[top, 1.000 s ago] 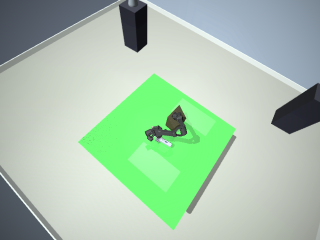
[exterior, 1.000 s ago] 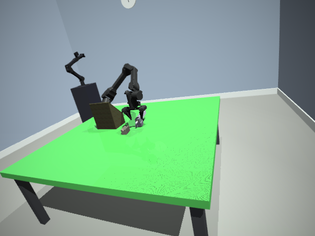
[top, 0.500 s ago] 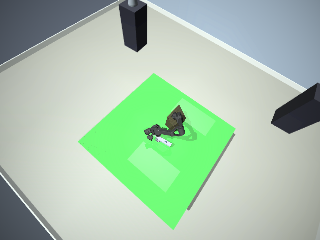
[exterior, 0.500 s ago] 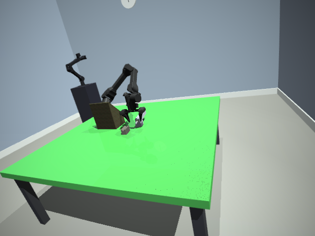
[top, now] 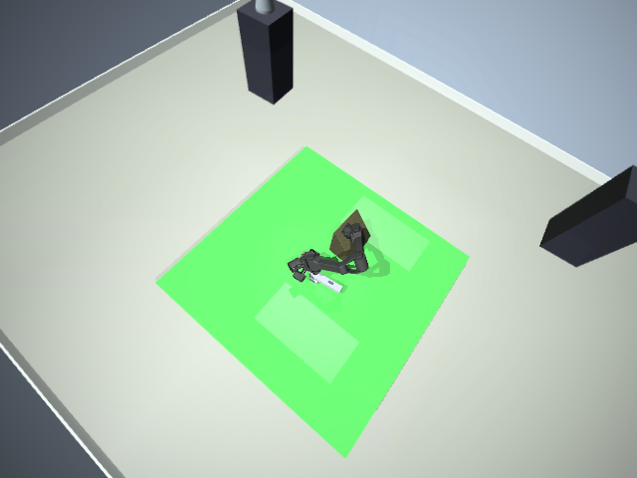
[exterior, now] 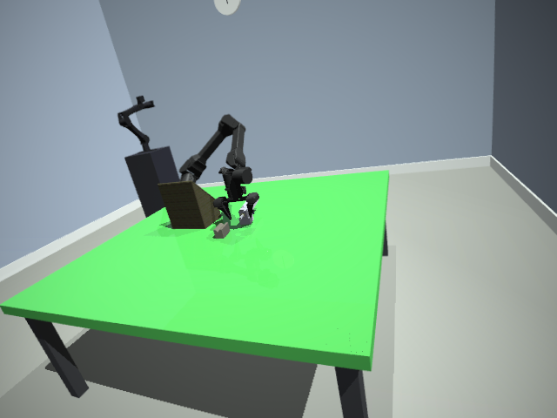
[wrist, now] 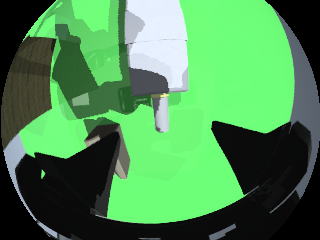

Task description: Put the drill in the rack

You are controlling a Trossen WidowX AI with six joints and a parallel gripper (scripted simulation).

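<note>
The yellow drill is 10 mm behind my gripper tip and 60 mm to the left of it. From my gripper tip the other things lie so: grey block: 10 mm behind, 120 mm to the left; rack: 80 mm behind, 50 mm to the right, 30 mm below.
</note>
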